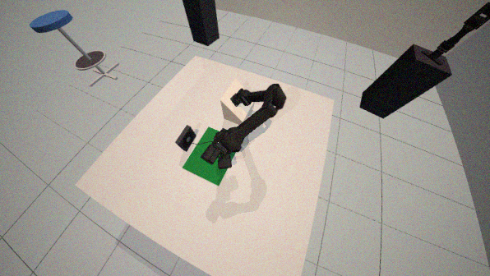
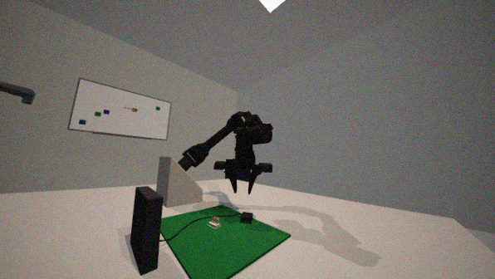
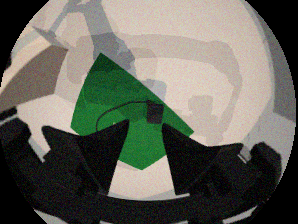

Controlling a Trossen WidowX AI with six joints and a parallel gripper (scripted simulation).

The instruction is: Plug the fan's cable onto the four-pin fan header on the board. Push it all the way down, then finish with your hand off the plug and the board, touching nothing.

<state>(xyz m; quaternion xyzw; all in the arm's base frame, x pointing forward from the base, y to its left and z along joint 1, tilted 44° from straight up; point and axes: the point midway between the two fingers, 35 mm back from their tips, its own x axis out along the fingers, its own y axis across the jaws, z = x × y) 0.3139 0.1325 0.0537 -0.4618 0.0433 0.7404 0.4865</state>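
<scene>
Right now the black plug is 70 mm below my gripper tip and 20 mm ahead of it. Round my gripper tip: pale four-pin header 90 mm to the right, 80 mm below; black fan 250 mm to the right, 30 mm ahead, 20 mm below; green board 90 mm to the right, 90 mm below, 10 mm ahead.
</scene>
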